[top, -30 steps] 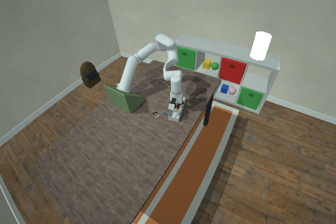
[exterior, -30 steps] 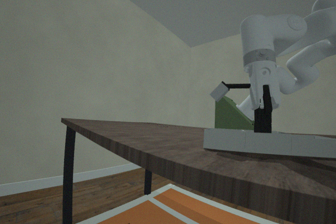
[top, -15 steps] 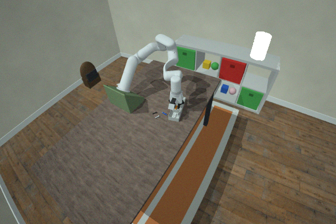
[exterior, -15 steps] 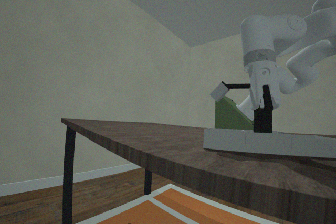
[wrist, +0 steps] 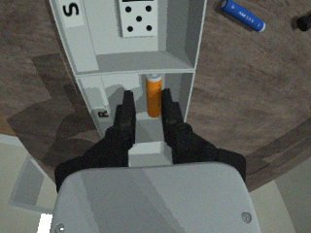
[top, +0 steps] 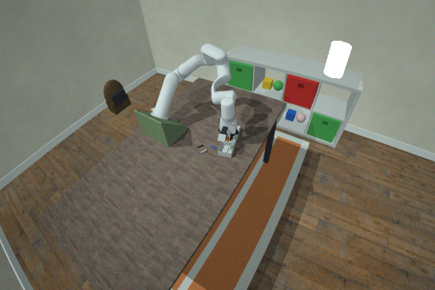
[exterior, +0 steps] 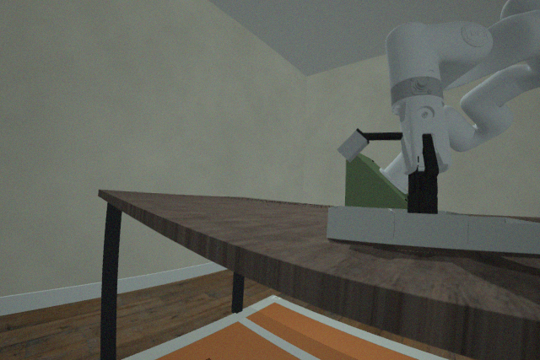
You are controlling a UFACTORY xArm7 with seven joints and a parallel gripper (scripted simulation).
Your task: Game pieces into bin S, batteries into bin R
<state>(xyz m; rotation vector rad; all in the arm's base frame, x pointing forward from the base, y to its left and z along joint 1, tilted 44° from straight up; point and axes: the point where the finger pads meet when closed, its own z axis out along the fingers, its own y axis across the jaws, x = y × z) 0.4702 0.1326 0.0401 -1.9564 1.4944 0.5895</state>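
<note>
My hand is 10 mm short of the white bin and 20 mm above it. Also, from my hand: blue battery: 60 mm behind, 100 mm to the right, 40 mm below; then orange battery: 10 mm behind, 30 mm below; then white domino: 30 mm ahead, 80 mm to the right, 30 mm below.
</note>
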